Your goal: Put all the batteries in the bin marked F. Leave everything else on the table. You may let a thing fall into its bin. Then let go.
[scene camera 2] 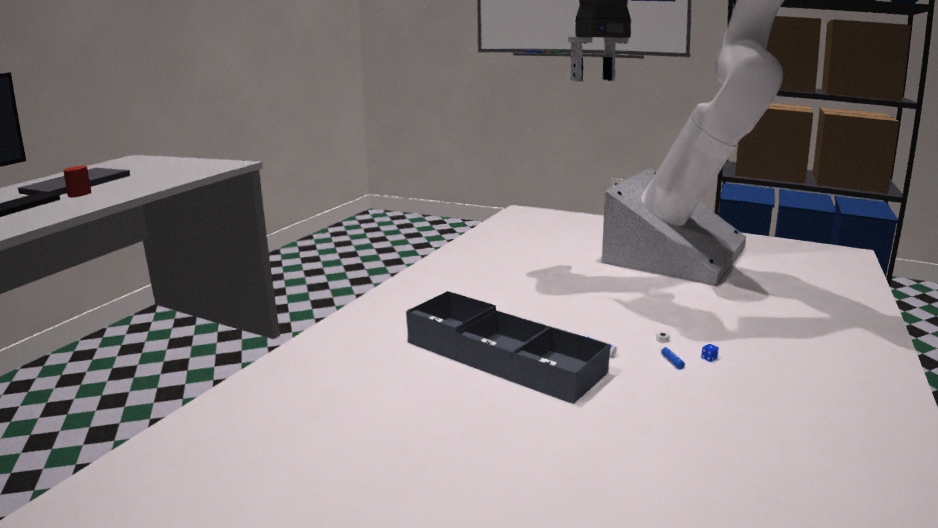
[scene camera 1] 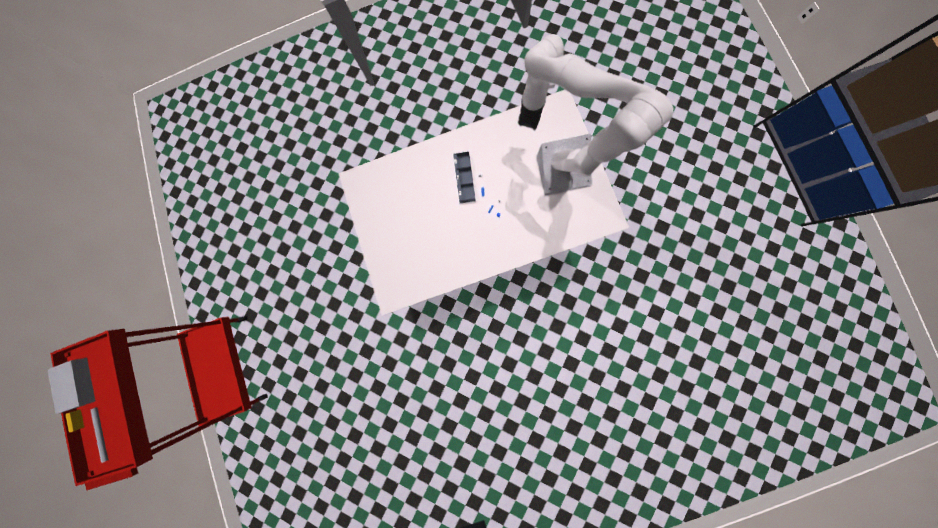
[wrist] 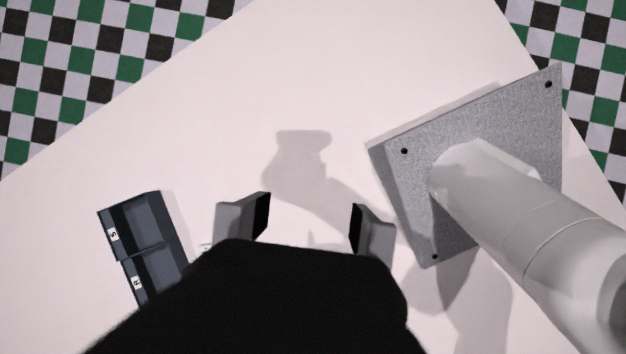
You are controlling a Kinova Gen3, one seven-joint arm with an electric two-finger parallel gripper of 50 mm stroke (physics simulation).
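Frame: origin at the arm's base, x ahead, y left, z up, level; millimetres.
Seen in the pictures: gripper, fingertip midpoint: (scene camera 2: 593, 80) (scene camera 1: 528, 126) (wrist: 309, 215); arm's base, origin of the base link: (scene camera 2: 663, 209) (scene camera 1: 560, 160) (wrist: 459, 174).
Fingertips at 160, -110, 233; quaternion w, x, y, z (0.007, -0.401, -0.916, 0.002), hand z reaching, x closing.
Offsets run from my fingertips to a thing's top centre, as dx, dy, dz. "spot": to the spot under its first point. Level surfaces: height alone.
A blue cylinder with a silver end @(+235, +57, -310) (scene camera 1: 483, 192) (scene camera 2: 612, 351), looking like a battery, lies beside the dark three-part bin row @(spot: +273, +24, -317) (scene camera 1: 473, 190) (scene camera 2: 485, 354) (wrist: 172, 225), partly hidden behind it in scene camera 2. A thinner blue cylinder @(+235, +153, -314) (scene camera 1: 490, 209) (scene camera 2: 672, 358) lies farther out; its kind is unclear. A blue die @(+215, +200, -308) (scene camera 1: 498, 215) (scene camera 2: 710, 352) and a small whitish nut-like piece @(+180, +136, -315) (scene camera 1: 498, 201) (scene camera 2: 662, 337) are near it. The wrist view shows labels S and R; the third bin is hidden there and its label is unreadable elsewhere. My gripper (scene camera 1: 528, 123) (scene camera 2: 592, 77) (wrist: 309, 215) is open and empty, high above the table.
A tiny grey piece @(+205, -35, -313) (scene camera 1: 479, 175) lies beside the bin row. The arm's grey base (scene camera 1: 548, 147) (scene camera 2: 656, 242) (wrist: 480, 120) stands on the white table @(dz -324) (scene camera 1: 420, 262) (scene camera 2: 393, 446) (wrist: 225, 100). A desk, a shelf rack and a red cart stand away from the table.
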